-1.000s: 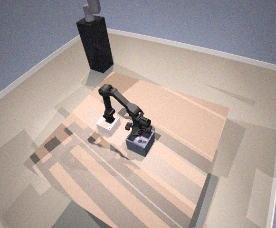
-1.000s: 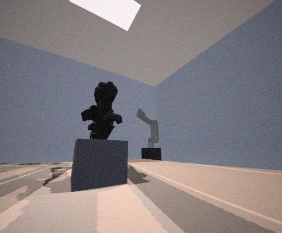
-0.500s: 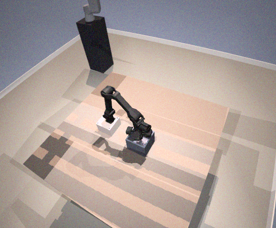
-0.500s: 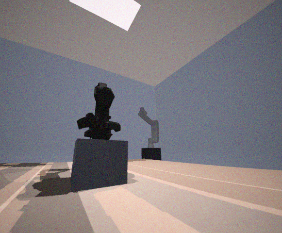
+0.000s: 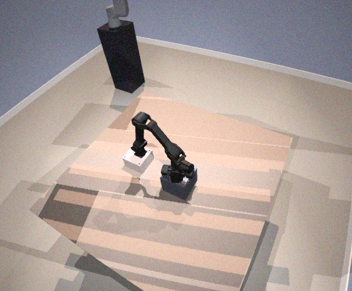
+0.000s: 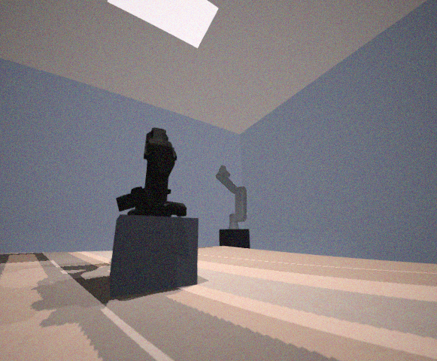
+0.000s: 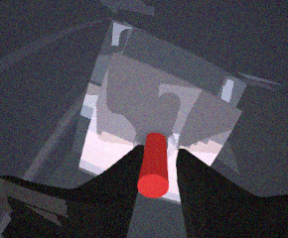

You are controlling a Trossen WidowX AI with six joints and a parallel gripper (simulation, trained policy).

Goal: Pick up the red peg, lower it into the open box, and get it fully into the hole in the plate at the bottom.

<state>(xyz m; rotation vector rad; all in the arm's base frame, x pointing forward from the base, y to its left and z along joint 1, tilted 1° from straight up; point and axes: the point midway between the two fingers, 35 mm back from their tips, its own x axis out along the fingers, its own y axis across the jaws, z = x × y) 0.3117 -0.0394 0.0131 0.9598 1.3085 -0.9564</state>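
Right now the red peg is right at my gripper tip.
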